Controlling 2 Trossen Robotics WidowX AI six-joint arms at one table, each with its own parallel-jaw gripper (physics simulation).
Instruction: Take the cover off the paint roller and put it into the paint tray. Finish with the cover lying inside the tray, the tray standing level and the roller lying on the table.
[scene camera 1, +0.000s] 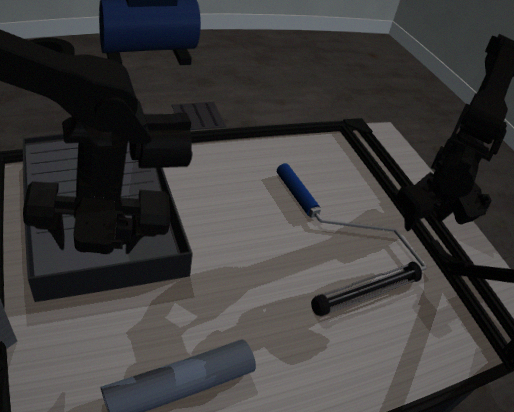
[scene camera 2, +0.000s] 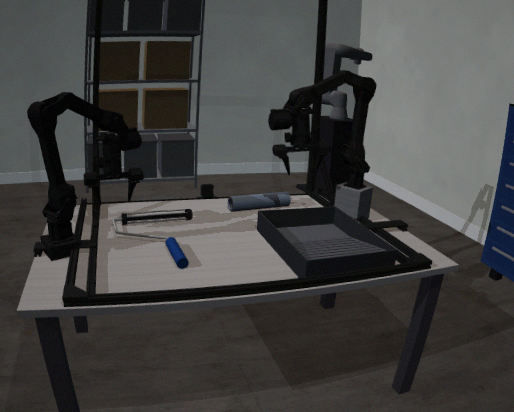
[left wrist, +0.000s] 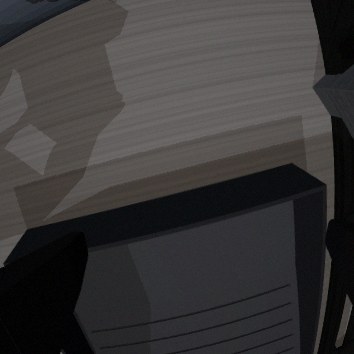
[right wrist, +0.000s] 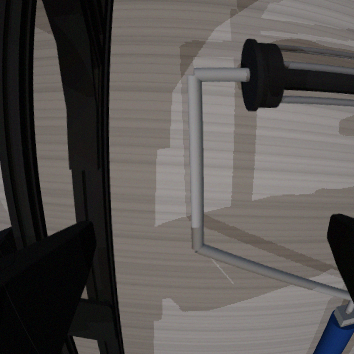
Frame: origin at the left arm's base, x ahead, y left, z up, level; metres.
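Seen in the pictures: left gripper, fingertip midpoint: (scene camera 2: 302, 173) (left wrist: 210, 240); right gripper, fingertip midpoint: (scene camera 1: 423, 225) (scene camera 2: 114, 203) (right wrist: 214, 231); left arm's base at its link origin: (scene camera 2: 355, 186); right arm's base at its link origin: (scene camera 2: 60, 238).
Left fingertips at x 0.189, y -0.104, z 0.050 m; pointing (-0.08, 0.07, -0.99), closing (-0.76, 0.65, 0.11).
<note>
Pixels of each thing's top centre, then the offset from my left fingertips to it. "*": a spot on its surface instead.
- roller cover at its top centre: (scene camera 1: 180, 372) (scene camera 2: 260, 194) dx -0.001, dy -0.180, dz -0.114 m
- dark paint tray at its top centre: (scene camera 1: 96, 189) (scene camera 2: 323, 229) dx +0.142, dy +0.192, dz -0.103 m
- blue handle at a spot on its surface: (right wrist: 332, 337) * dx +0.486, dy -0.095, dz -0.141 m
The roller cover (scene camera 1: 180, 377) (scene camera 2: 259, 201) (left wrist: 25, 17), a grey-blue tube, lies on its side on the table, off the roller and outside the tray. The dark paint tray (scene camera 1: 112, 277) (scene camera 2: 345, 262) (left wrist: 165, 212) stands level. The paint roller lies on the table, with its bare black cage (scene camera 1: 367, 289) (scene camera 2: 157, 216) (right wrist: 320, 78) and blue handle (scene camera 1: 298, 190) (scene camera 2: 176, 252) (right wrist: 332, 337). My left gripper (scene camera 1: 95, 247) (scene camera 2: 302, 167) (left wrist: 210, 240) is open and empty, high above the tray. My right gripper (scene camera 1: 434, 222) (scene camera 2: 114, 195) (right wrist: 214, 231) is open and empty, above the bent wire end of the roller.
Black rails (scene camera 1: 260, 130) (scene camera 2: 200, 291) frame the work area. A grey block (scene camera 2: 354, 200) stands at the left arm's base, beside the tray. Shelves (scene camera 2: 145, 81) with boxes stand behind the table, and a blue cabinet (scene camera 2: 500, 210) stands at the right in scene camera 2.
</note>
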